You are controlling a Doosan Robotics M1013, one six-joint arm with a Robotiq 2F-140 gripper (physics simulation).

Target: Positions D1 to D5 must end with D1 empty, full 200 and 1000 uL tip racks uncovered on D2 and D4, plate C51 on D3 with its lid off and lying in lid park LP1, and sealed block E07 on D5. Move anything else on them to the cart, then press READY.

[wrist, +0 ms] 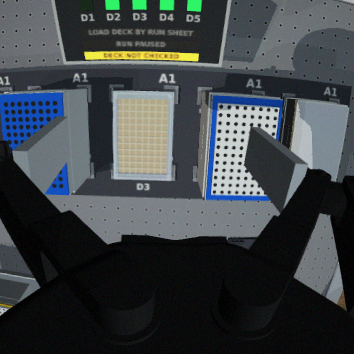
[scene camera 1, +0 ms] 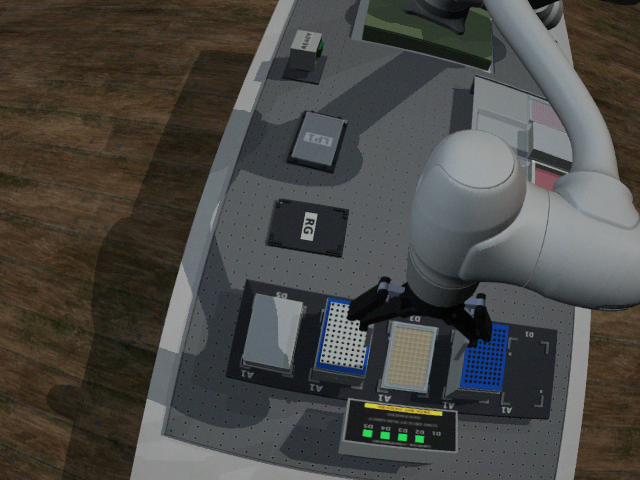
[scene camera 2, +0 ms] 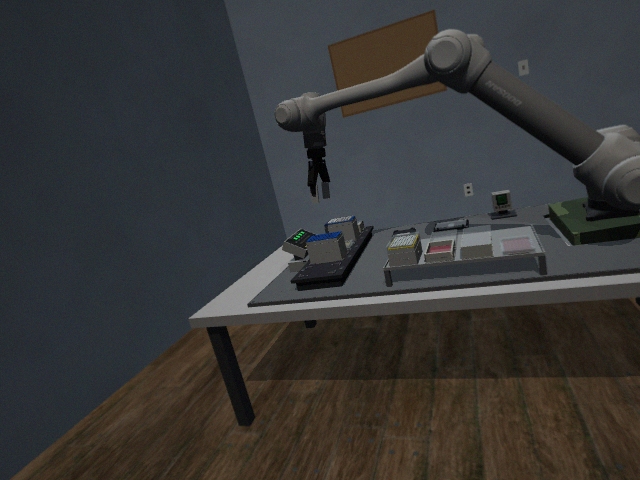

Labels:
My gripper shows in the wrist view, in scene camera 1 and in scene camera 2 (pixel 321 200). One and the same spot on my gripper: (wrist: pixel 118 292) is (scene camera 1: pixel 441 317).

